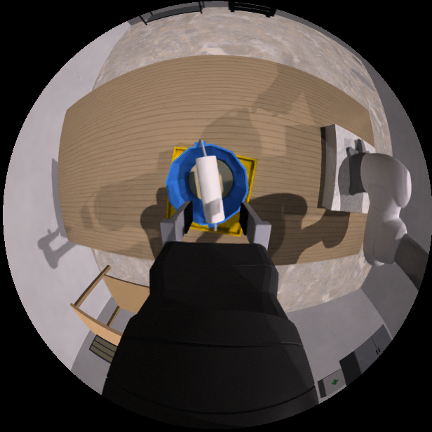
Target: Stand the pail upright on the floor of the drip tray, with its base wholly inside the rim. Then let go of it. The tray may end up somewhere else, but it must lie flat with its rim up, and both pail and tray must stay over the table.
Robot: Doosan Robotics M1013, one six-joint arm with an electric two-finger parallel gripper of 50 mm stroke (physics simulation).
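The blue pail (179, 180) stands upright, seen from above into its open mouth. Its round inner bottom shows. Its white handle grip (206, 175) lies across the mouth, with wire ends at the rim. The yellow drip tray (252, 172) lies flat, rim up, beneath the pail; its corners and parts of its edges show around it. The pail's walls hide its base and most of the tray floor, so contact there cannot be seen. My gripper (215, 211) is open and empty, above the near side of the pail, its fingers on either side of the grip's near end and apart from it.
The wooden table (125, 110) extends around the tray. A grey stone-like block (341, 192) stands at the table's right, with a pale robot arm (385, 175) by it. A wooden frame (92, 285) stands beyond the table at lower left. Shadows fall on both sides of the pail.
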